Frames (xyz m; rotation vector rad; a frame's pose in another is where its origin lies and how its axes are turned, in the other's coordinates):
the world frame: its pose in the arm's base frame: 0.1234 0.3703 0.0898 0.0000 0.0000 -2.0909
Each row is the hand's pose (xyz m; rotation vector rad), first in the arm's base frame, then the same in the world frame.
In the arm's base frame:
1: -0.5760 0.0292 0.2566 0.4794 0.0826 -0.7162
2: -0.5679 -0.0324 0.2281 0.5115 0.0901 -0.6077
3: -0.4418 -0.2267 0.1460 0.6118 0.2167 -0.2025
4: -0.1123 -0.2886 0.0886 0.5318 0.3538 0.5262
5: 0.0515 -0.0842 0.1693 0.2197 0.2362 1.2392
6: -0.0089 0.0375 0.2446 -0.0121 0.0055 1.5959
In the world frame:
1: 0.6436 -0.4374 0.1668 0.1785 0.4820 1.3332
2: 0.6930 -0.3998 0.1383 0.1923 0.5252 1.4348
3: 0.7989 -0.1938 0.0562 0.1380 0.7379 1.8061
4: 0.6889 0.1229 -0.0012 -0.0524 0.8486 2.5215
5: 0.4301 0.1635 0.0795 0.1300 -0.4260 -2.9114
6: 0.3545 0.0506 0.1548 0.0131 0.0093 -2.5963

